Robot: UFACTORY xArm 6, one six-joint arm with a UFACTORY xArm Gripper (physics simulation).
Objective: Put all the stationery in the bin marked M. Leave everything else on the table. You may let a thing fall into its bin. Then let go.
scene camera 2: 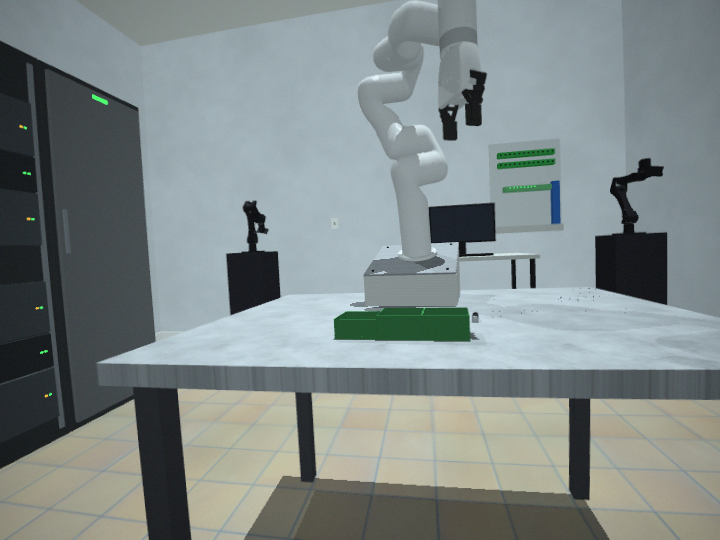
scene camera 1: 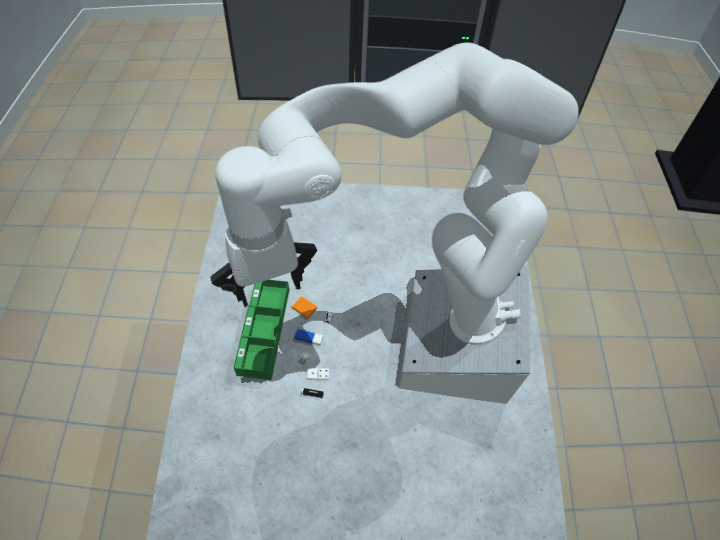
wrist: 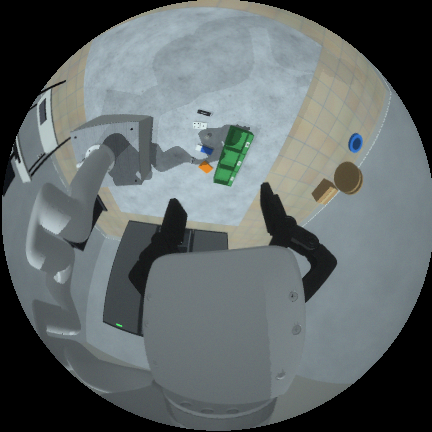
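Pixels of known places: gripper, fingertip midpoint: [scene camera 2: 461, 133] [scene camera 1: 270, 291] [wrist: 219, 199]; arm's base, link origin: [scene camera 2: 417, 254] [scene camera 1: 478, 319] [wrist: 99, 158].
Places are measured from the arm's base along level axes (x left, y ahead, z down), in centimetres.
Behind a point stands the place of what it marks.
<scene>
My gripper [scene camera 1: 271, 294] @(y 41.2, x 11.9, z -25.4 cm) [scene camera 2: 461, 131] @(y 41.2, x 11.9, z -25.4 cm) [wrist: 219, 199] @(y 41.2, x 11.9, z -25.4 cm) is open and empty, high above the table. A green three-compartment bin [scene camera 1: 253, 373] @(y 49.5, x 11.4, z 11.8 cm) [scene camera 2: 422, 326] @(y 53.6, x 3.0, z 12.0 cm) [wrist: 223, 183] @(y 49.6, x -13.7, z 11.4 cm) has small white labels, too small to read. Beside it lie a blue-and-white eraser [scene camera 1: 304, 335] @(y 39.1, x -0.1, z 13.3 cm) [wrist: 206, 150] @(y 39.2, x -0.2, z 13.3 cm), an orange block [scene camera 1: 304, 306] @(y 40.0, x -8.4, z 13.6 cm) [wrist: 205, 167] @(y 40.2, x -8.4, z 13.6 cm) and a small metal piece [scene camera 1: 328, 316] @(y 33.8, x -6.0, z 13.5 cm) [wrist: 193, 160] @(y 34.6, x -5.3, z 13.3 cm), perhaps a sharpener. Also there are a small grey piece [scene camera 1: 305, 356] @(y 38.2, x 5.5, z 13.0 cm) [wrist: 209, 136] @(y 39.3, x 5.7, z 13.3 cm), a white domino [scene camera 1: 318, 373] @(y 34.8, x 9.2, z 13.9 cm) [wrist: 199, 125] @(y 34.9, x 9.1, z 13.8 cm) and a small black item [scene camera 1: 312, 393] @(y 35.6, x 14.5, z 13.2 cm) [wrist: 204, 112] @(y 35.9, x 14.2, z 13.2 cm). Part of the bin's inside is shadowed.
The pale table [scene camera 1: 348, 465] @(y 26.4, x 30.1, z 14.6 cm) [scene camera 2: 261, 348] @(y 59.9, x -25.7, z 14.6 cm) [wrist: 125, 65] @(y 3.6, x 33.4, z 14.6 cm) carries the robot's grey base block [scene camera 1: 465, 380] @(y 2.5, x 12.7, z 4.6 cm) [scene camera 2: 411, 289] @(y 14.7, x -1.3, z 9.7 cm) [wrist: 145, 150] @(y 14.6, x -2.4, z 11.2 cm) to the right of the loose things in scene camera 1. The arm arches from this base over the table's far part.
</scene>
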